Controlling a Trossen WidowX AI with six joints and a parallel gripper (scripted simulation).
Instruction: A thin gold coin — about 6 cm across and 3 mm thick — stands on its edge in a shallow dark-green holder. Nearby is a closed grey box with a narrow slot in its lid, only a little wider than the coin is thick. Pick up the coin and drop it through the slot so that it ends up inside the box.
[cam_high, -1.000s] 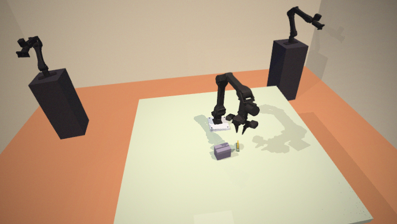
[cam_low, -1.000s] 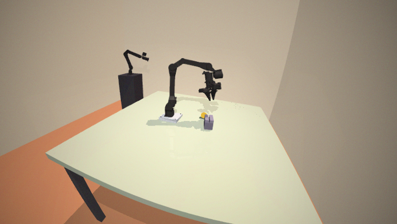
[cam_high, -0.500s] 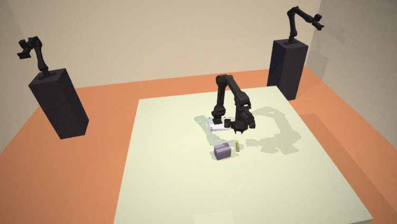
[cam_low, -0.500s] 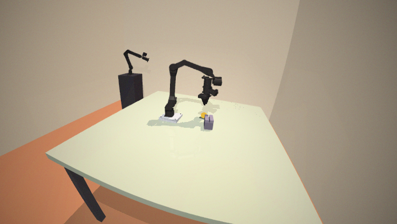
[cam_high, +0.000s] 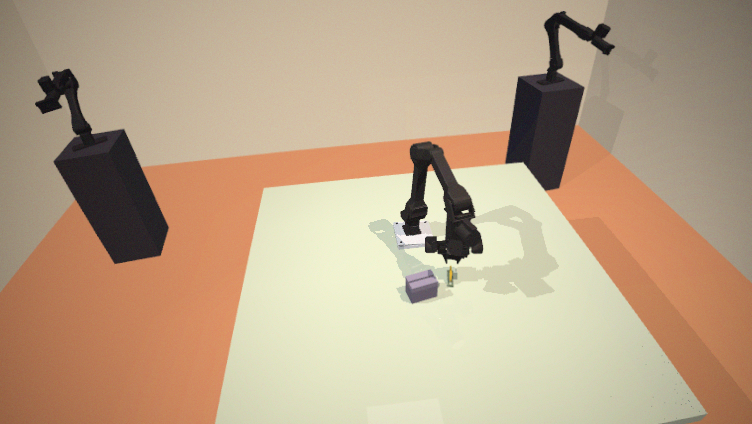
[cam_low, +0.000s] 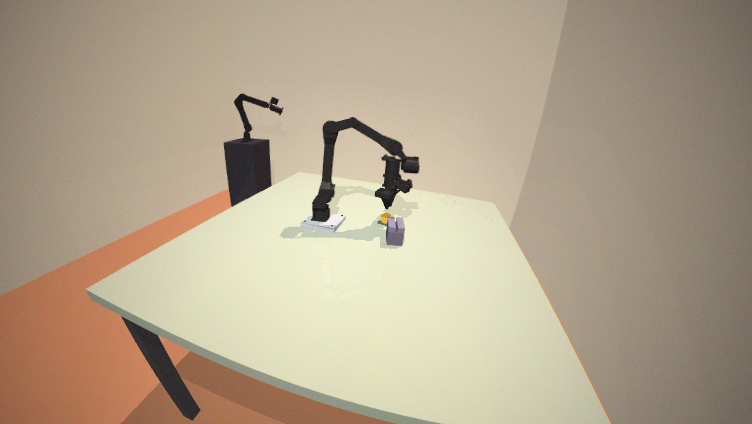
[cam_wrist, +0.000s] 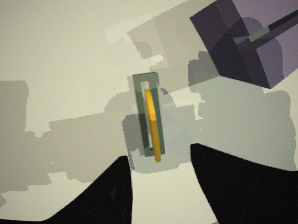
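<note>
The gold coin is 5 cm below my gripper tip.
</note>
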